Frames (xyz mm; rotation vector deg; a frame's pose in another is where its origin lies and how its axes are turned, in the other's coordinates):
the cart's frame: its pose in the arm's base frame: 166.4 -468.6 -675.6 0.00 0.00 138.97
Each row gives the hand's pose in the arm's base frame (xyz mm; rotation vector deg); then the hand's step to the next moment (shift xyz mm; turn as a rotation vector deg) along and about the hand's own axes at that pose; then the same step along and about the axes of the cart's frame.
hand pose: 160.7 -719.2 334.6 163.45 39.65 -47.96
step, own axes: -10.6 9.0 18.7 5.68 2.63 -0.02
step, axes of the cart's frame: -0.7 20.8 -10.6 -4.15 -3.50 -3.11
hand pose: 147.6 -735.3 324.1 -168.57 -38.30 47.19
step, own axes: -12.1 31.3 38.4 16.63 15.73 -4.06
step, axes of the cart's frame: -12.3 38.5 -31.1 -20.60 -8.46 -6.67
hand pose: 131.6 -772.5 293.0 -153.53 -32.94 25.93
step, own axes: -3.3 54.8 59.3 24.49 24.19 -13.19
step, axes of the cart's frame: -15.3 28.6 -74.0 -34.53 -12.30 -3.88
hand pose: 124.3 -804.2 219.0 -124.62 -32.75 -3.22
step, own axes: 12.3 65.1 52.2 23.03 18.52 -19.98
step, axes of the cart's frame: -15.8 -27.6 -78.1 -34.39 -8.50 4.24
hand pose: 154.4 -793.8 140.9 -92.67 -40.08 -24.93
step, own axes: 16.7 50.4 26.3 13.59 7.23 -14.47
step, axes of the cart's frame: -15.1 -47.8 -31.6 -20.26 -1.78 5.73
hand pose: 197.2 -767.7 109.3 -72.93 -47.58 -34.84
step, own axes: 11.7 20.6 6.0 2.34 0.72 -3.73
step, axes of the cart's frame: -9.5 -22.5 -1.8 -4.23 0.80 1.19
